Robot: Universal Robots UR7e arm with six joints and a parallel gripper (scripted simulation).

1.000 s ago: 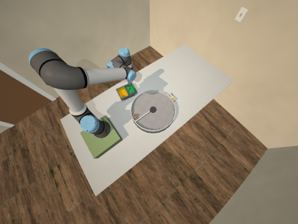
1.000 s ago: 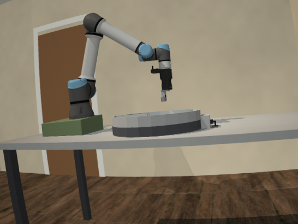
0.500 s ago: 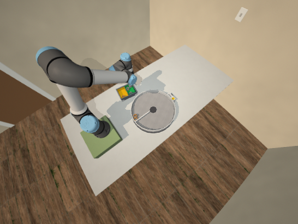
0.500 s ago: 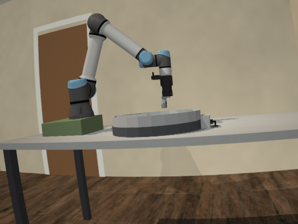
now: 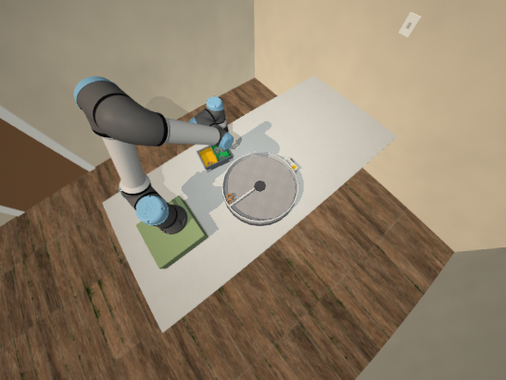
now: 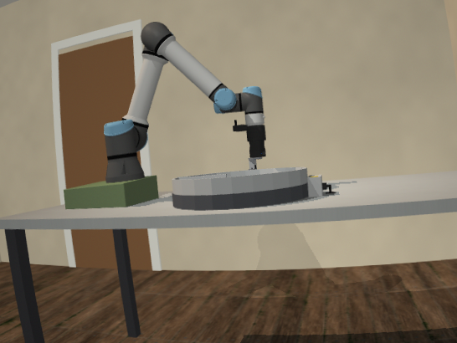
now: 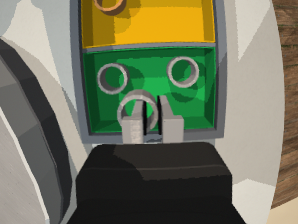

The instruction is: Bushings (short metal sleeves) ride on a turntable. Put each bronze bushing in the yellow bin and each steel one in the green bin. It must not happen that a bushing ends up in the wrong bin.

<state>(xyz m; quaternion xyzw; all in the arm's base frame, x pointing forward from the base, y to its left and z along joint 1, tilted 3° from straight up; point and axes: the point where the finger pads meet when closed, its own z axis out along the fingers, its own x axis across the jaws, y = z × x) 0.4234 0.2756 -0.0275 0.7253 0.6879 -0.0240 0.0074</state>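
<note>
Now: the yellow bin 60 mm below my hand and 60 mm behind it. The rest, counted from my hand: grey turntable: 340 mm to the right, 70 mm ahead, 30 mm below.
</note>
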